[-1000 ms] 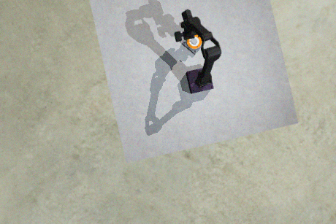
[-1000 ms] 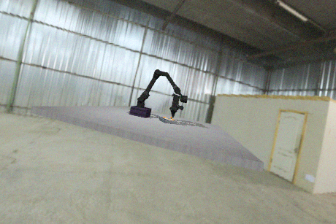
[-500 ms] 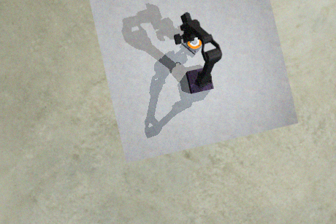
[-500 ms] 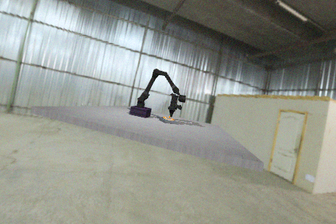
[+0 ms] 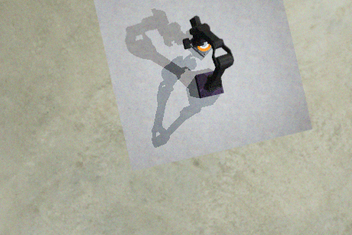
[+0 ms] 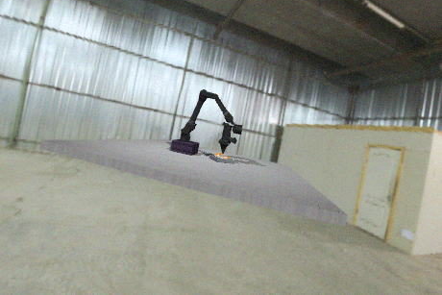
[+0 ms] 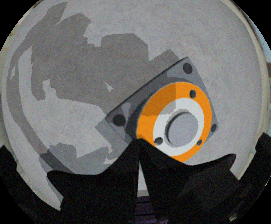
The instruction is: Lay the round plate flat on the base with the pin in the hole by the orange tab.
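Right now the round plate is 30 mm to the right of my gripper tip, 10 mm below it and 10 mm behind it.
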